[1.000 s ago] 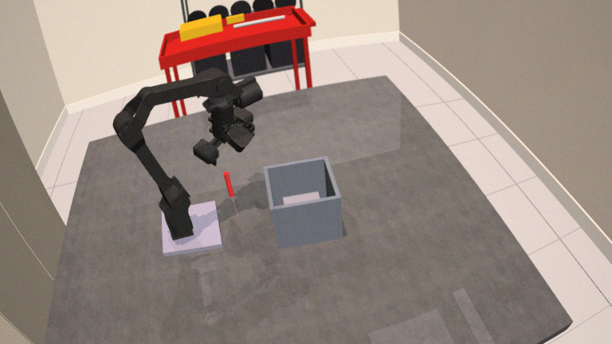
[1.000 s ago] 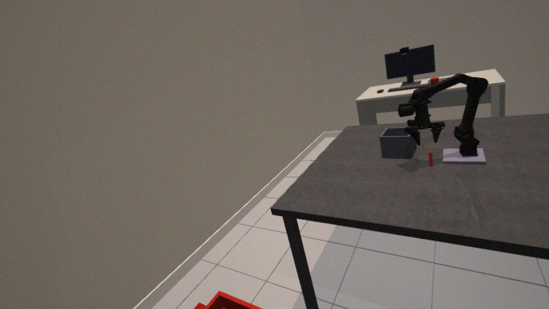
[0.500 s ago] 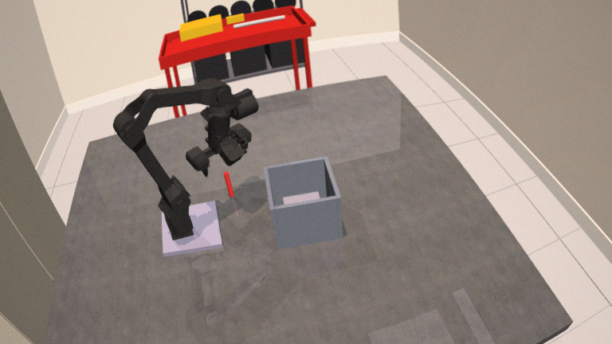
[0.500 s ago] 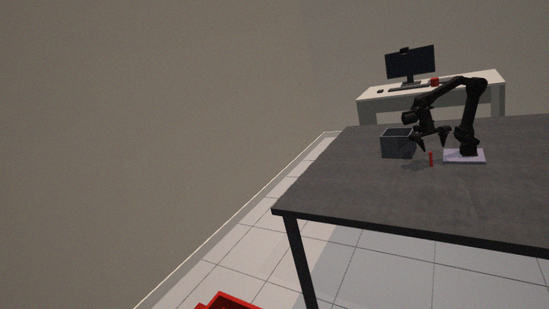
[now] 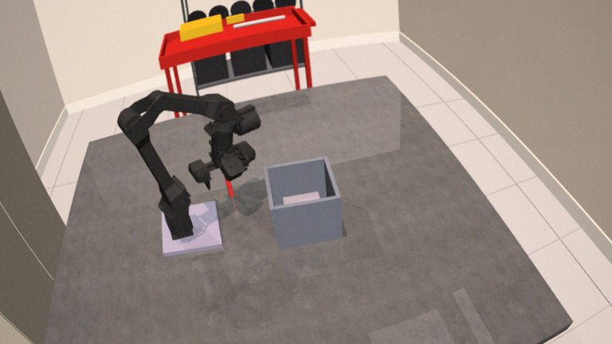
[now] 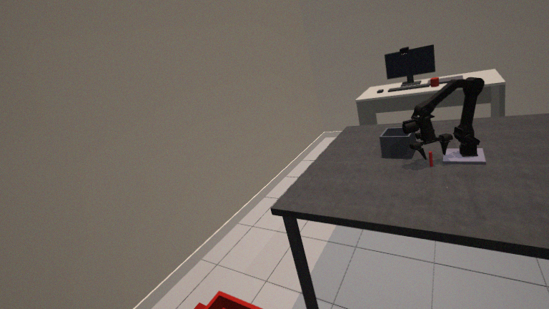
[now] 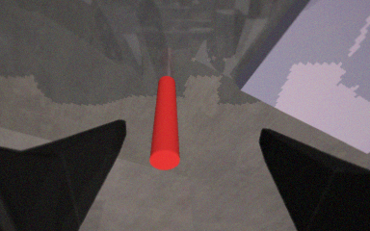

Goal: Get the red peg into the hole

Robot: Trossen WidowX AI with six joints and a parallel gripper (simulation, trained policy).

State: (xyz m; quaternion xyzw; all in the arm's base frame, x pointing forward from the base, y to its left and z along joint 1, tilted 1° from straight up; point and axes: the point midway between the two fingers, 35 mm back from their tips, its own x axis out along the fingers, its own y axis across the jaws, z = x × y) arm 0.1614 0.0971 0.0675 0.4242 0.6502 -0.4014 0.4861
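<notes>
My gripper tip is now 20 mm short of the red peg and 10 mm above it.
</notes>
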